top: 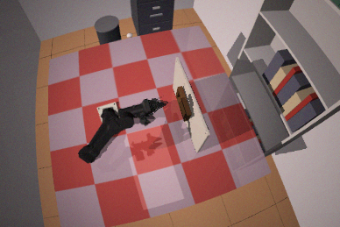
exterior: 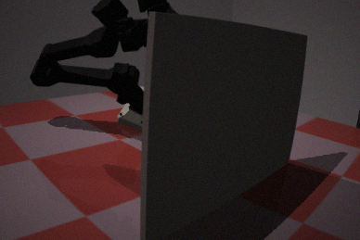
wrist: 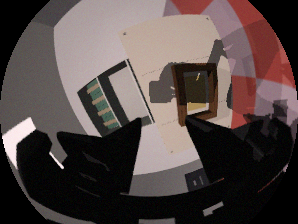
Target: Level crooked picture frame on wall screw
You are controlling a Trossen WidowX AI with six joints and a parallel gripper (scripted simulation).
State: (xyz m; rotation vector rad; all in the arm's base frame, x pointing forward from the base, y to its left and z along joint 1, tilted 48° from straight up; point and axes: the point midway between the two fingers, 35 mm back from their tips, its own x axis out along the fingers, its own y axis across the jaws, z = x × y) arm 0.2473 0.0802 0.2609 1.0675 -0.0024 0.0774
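The brown picture frame lies 130 mm ahead of my gripper tip, 30 mm to the left of it and 110 mm below it. Also, from my gripper tip: cream wall panel (140 mm ahead, 10 mm to the left, 130 mm below).
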